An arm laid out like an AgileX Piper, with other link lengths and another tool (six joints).
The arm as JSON. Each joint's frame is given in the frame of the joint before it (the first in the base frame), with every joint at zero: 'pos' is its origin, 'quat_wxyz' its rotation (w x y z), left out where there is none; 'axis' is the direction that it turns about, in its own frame. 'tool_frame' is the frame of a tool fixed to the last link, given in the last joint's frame.
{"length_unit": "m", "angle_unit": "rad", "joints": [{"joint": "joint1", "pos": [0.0, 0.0, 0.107], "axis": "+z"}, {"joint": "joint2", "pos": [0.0, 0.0, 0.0], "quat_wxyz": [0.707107, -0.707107, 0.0, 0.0], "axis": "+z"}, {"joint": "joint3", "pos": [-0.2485, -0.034, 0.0], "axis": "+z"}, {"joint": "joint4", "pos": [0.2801, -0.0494, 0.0], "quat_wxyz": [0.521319, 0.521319, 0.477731, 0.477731], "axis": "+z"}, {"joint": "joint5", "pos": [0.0, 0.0, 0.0], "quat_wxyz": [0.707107, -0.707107, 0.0, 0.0], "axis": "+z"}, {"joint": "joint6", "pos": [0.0, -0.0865, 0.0], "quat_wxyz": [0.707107, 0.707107, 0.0, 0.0], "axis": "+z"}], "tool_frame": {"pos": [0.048, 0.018, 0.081], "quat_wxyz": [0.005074, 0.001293, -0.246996, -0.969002]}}
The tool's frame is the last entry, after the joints.
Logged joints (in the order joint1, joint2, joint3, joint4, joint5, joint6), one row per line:
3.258, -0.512, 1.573, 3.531, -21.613, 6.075
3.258, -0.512, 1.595, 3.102, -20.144, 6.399
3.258, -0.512, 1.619, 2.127, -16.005, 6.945
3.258, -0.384, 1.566, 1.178, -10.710, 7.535
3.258, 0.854, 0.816, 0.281, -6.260, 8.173
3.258, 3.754, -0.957, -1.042, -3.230, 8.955
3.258, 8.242, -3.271, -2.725, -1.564, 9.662
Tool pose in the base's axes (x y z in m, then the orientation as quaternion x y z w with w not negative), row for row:
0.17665, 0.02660, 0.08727, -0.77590, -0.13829, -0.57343, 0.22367
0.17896, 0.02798, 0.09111, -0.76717, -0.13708, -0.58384, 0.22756
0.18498, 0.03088, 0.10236, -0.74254, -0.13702, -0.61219, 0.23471
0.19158, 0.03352, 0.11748, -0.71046, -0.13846, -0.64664, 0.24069
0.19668, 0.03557, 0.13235, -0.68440, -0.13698, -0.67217, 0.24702
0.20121, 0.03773, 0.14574, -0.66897, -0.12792, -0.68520, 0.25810
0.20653, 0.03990, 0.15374, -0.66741, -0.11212, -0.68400, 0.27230
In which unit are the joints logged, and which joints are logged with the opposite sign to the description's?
The joints are logged in degrees. Opposite sign: joint4, joint5.
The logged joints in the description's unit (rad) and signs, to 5 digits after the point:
0.05686, -0.00894, 0.02745, -0.06163, 0.37722, 0.10603
0.05686, -0.00894, 0.02784, -0.05414, 0.35158, 0.11168
0.05686, -0.00894, 0.02826, -0.03712, 0.27934, 0.12121
0.05686, -0.00670, 0.02733, -0.02056, 0.18692, 0.13151
0.05686, 0.01491, 0.01424, -0.00490, 0.10926, 0.14265
0.05686, 0.06552, -0.01670, 0.01819, 0.05637, 0.15629
0.05686, 0.14385, -0.05709, 0.04756, 0.02730, 0.16863

